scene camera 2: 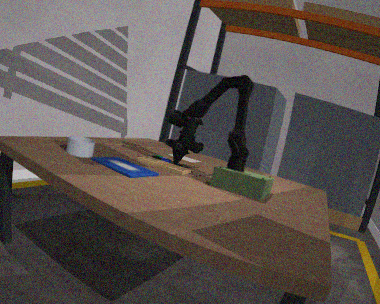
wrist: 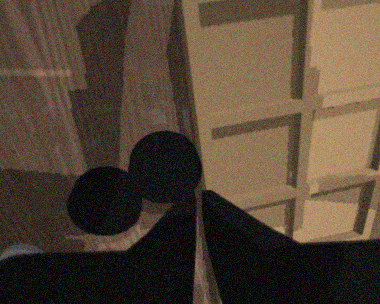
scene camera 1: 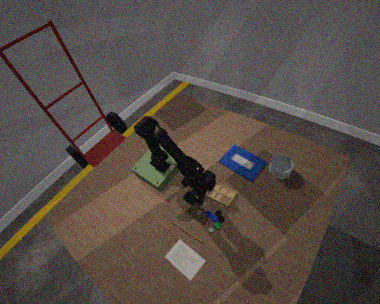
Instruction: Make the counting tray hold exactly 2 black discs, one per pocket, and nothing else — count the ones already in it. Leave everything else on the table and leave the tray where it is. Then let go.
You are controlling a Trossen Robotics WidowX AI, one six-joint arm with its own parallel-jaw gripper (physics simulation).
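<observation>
The counting tray [scene camera 1: 223, 194] [wrist: 195, 55] is tan with walled pockets. In the wrist view, the pockets that show hold no disc; the others are out of frame or hidden. Two black discs, one nearer the tray [wrist: 165, 166] and one farther left [wrist: 105, 201], lie on the table left of the tray, edges close or touching. My gripper [scene camera 1: 194, 200] [scene camera 2: 177, 161] [wrist: 197, 199] is shut, fingertips nearly together, with no disc visible between them. It is low at the tray's near left edge, and its left finger partly covers the nearer disc. More black discs [scene camera 1: 220, 215] lie in a cluster.
Blue discs [scene camera 1: 212, 217], a green disc [scene camera 1: 217, 226] and pale discs [scene camera 1: 211, 230] lie near the tray. A blue board [scene camera 1: 255, 170] [scene camera 2: 145, 172], a grey round container [scene camera 1: 281, 167] [scene camera 2: 80, 147], a thin stick [scene camera 1: 187, 232] and a paper sheet [scene camera 1: 185, 259] are also on the table.
</observation>
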